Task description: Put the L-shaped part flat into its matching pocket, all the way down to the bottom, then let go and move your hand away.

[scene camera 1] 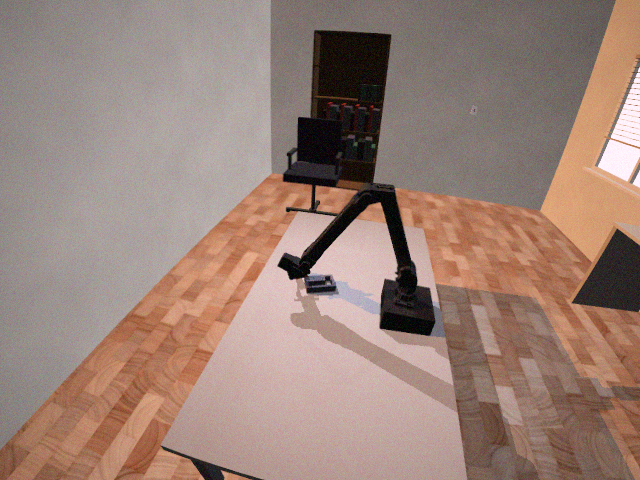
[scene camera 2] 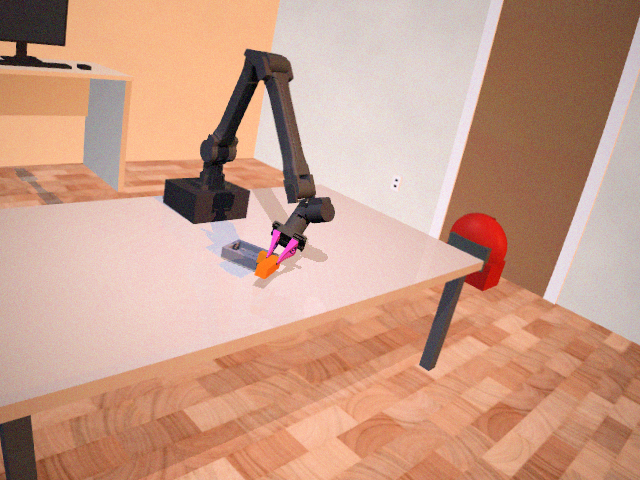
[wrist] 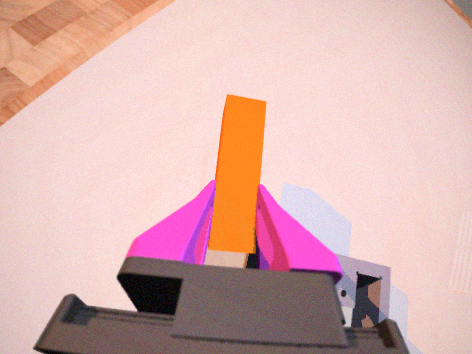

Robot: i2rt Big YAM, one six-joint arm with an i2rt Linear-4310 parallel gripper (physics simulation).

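Frame: origin at the arm's base, x back, y right, z up, level; millimetres.
Where they show: gripper, between the fingertips: [scene camera 2: 271,261] [wrist: 236,188]; arm's base, origin of its link: [scene camera 1: 403,297] [scene camera 2: 211,186].
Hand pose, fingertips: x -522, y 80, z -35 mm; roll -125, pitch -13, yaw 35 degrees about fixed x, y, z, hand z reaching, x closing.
Observation:
Things, the pixels of their top centre, and the offset from my fingertips. Level surfaces: height alone.
- orange L-shaped part, centre of its top: [wrist: 265,168] [scene camera 2: 264,257] dx +5, dy +21, dz +11 mm
- grey pocket tray, centre of its top: [wrist: 328,307] [scene camera 2: 250,250] [scene camera 1: 319,280] dx +126, dy -14, dz -26 mm
- table, height of its surface: dz -63 mm
The orange L-shaped part [scene camera 2: 267,265] [wrist: 239,175] is between the magenta fingertips of my gripper [scene camera 2: 273,259] [wrist: 236,188], which is shut on it. In the second scene view the part is tilted and overlaps the near right end of the grey pocket tray [scene camera 2: 231,253] [wrist: 382,267]; whether it touches the tray I cannot tell. In the wrist view the tray lies at the lower right, mostly hidden behind the gripper. In the first scene view the tray [scene camera 1: 321,289] sits on the table just right of the arm's hand; the part cannot be made out there.
The black arm base [scene camera 1: 406,314] [scene camera 2: 193,206] stands on the table [scene camera 1: 330,392] [scene camera 2: 129,289]. A black office chair [scene camera 1: 318,140] stands beyond the table's far end. A red round object [scene camera 2: 480,235] is past the table's right corner. A desk with a monitor [scene camera 2: 33,20] is at the back left.

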